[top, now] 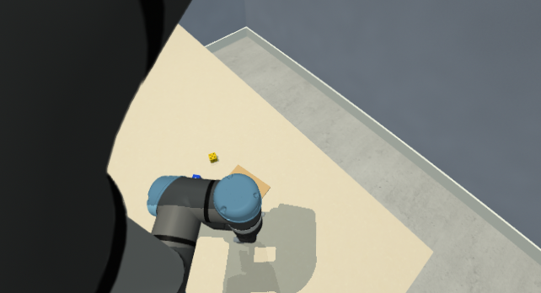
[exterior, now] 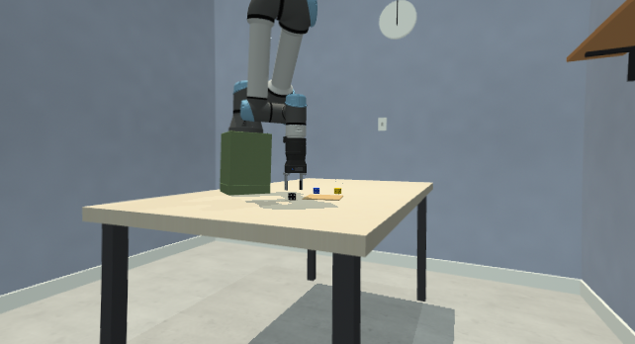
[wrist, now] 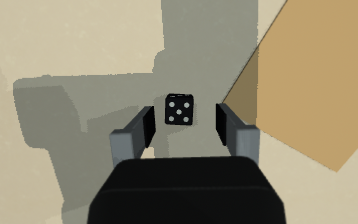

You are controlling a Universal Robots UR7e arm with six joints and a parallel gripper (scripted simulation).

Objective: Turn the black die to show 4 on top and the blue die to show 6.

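Now: hand 40 mm above the black die. Round my hand: tan mat 60 mm ahead, 120 mm to the left, 50 mm below; blue die 40 mm behind, 230 mm to the left, 40 mm below; yellow die 50 mm ahead, 270 mm to the left, 40 mm below.
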